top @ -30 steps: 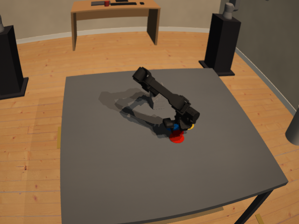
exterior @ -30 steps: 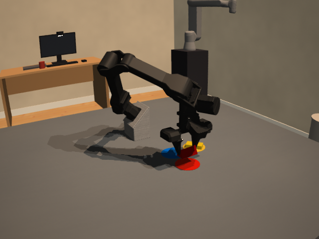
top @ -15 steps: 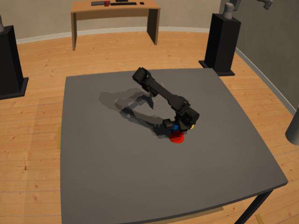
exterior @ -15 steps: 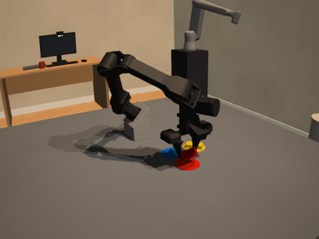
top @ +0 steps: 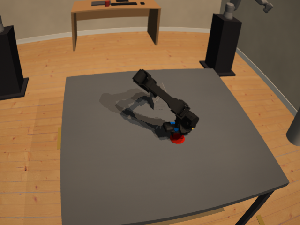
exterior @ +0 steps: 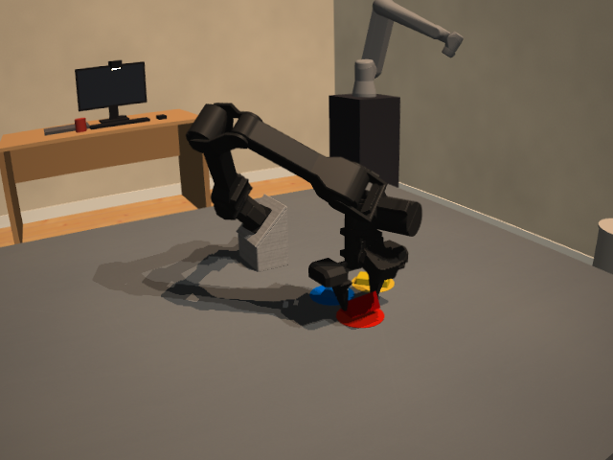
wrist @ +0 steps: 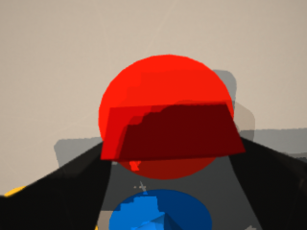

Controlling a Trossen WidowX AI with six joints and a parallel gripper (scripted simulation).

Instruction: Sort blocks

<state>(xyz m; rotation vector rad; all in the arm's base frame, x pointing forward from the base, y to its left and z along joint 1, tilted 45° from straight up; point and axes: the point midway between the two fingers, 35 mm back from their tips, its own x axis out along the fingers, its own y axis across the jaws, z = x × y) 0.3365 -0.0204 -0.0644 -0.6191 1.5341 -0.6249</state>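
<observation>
My hand is 60 mm above the red circle. From my hand the other things lie so: blue block 100 mm behind, 10 mm to the left, 50 mm below; red block 30 mm below; blue circle 100 mm behind, 10 mm to the left, 60 mm below.
</observation>
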